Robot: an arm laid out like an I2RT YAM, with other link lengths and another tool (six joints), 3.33 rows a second.
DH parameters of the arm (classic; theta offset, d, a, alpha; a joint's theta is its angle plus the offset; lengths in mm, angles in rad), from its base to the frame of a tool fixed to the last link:
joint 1: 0 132.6 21.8 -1.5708
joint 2: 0 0 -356.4 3.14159
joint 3: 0.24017 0 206.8 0
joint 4: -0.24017 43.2 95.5 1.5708
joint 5: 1.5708 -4.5 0 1.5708
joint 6: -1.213 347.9 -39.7 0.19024
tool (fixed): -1.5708 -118 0 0
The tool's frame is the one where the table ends.
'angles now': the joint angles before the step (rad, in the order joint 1, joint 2, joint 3, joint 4, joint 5, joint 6). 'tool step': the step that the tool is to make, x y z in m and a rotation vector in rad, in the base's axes. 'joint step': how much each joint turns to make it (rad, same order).
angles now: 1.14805, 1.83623, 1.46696, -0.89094, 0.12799, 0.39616
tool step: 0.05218, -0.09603, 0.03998, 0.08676, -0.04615, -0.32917
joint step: -0.25787, -0.19760, -0.09424, -0.01524, 0.01907, 0.06982
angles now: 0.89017, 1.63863, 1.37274, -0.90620, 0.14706, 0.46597
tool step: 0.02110, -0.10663, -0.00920, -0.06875, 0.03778, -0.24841
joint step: -0.27121, -0.04844, -0.07135, -0.04689, 0.01450, -0.03013
